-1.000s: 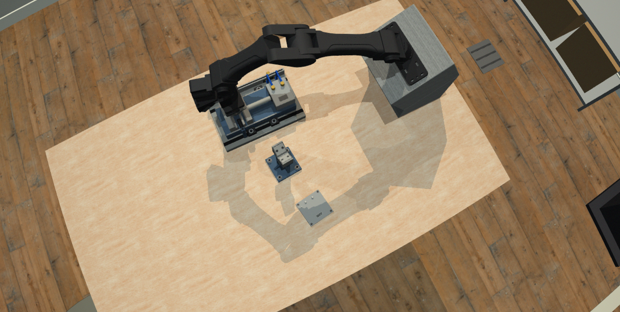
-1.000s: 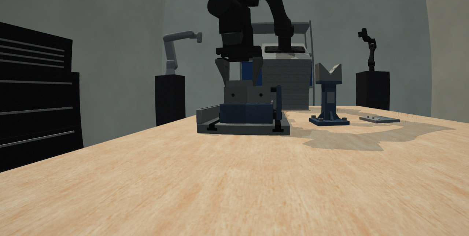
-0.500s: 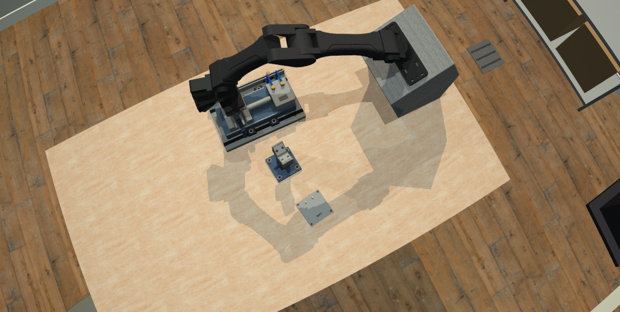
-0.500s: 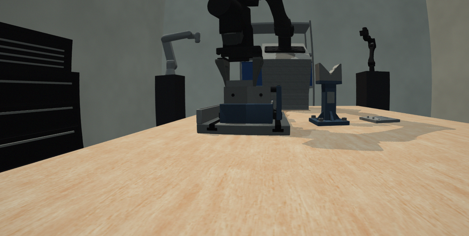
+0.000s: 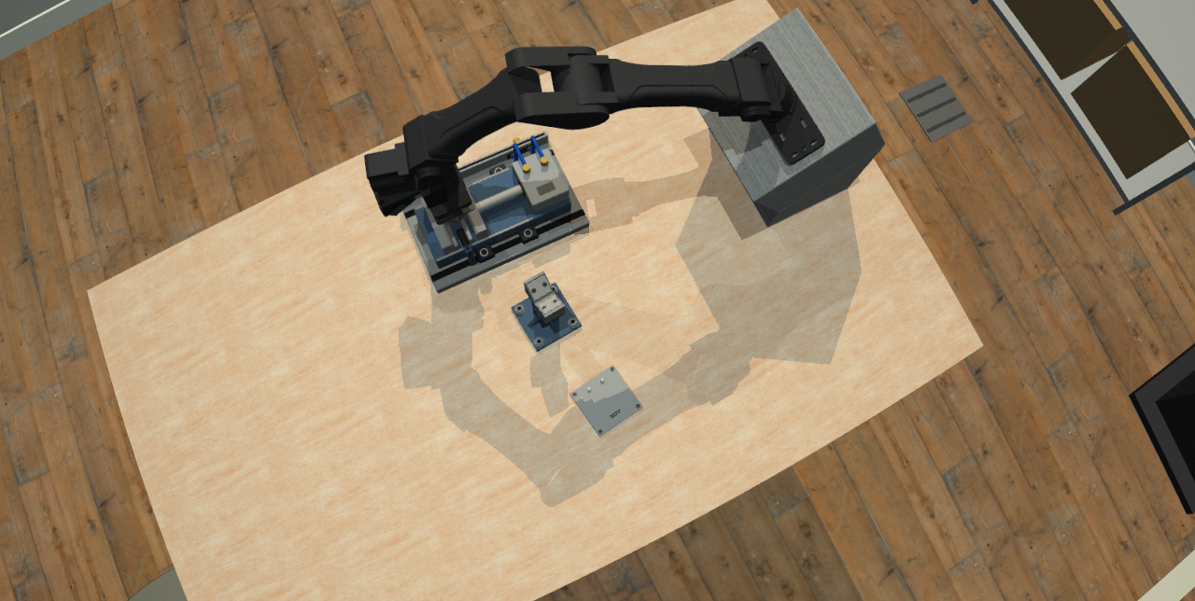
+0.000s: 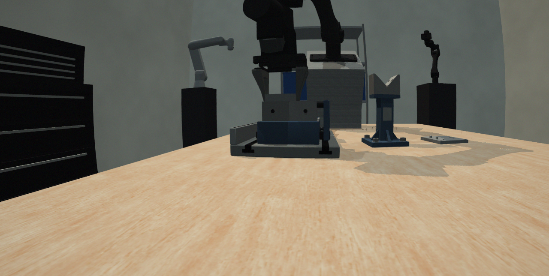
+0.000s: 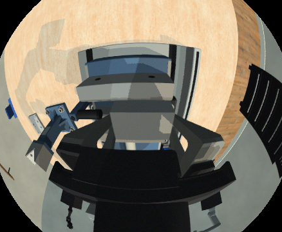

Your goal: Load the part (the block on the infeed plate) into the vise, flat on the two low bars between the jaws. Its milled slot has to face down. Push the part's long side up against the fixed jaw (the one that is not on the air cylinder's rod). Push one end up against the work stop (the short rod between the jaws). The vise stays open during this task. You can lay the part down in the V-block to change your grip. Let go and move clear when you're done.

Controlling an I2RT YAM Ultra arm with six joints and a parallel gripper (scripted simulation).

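My hand is 1 cm above the part. From my hand the other things lie so: work stop rod (7 cm to the left, 1 cm below); fixed jaw (3 cm ahead, 2 cm to the left, 2 cm below); vise (7 cm behind, 6 cm below, 2 cm to the left).
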